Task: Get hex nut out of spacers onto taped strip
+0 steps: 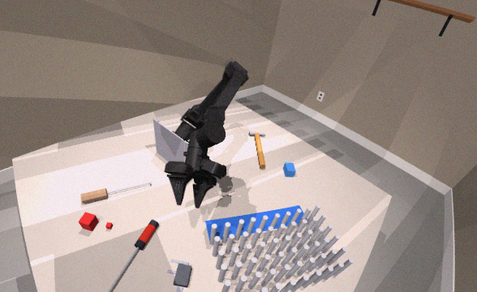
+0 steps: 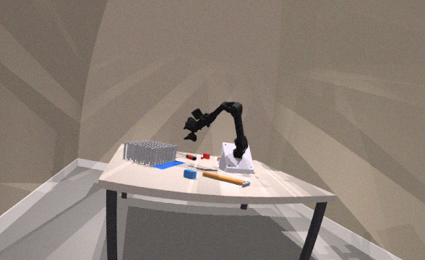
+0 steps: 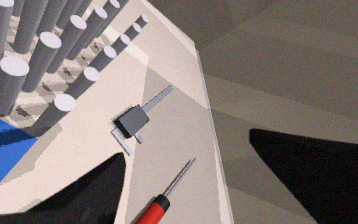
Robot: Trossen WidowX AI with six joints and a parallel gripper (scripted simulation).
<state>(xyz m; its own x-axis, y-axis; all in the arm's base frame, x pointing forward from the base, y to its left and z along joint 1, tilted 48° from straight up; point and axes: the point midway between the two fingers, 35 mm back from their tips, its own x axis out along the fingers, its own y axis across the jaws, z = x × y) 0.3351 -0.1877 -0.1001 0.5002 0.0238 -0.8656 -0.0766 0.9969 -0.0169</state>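
Now: gripper tip 320 mm past the hook tool, 70 mm to the left of it and 180 mm above it. The rest, counted from my gripper tip: blue cube (40 mm ahead, 550 mm to the left, 170 mm below); blue taped strip (110 mm ahead, 240 mm to the left, 190 mm below); small red cube (210 mm behind, 180 mm to the right, 190 mm below).
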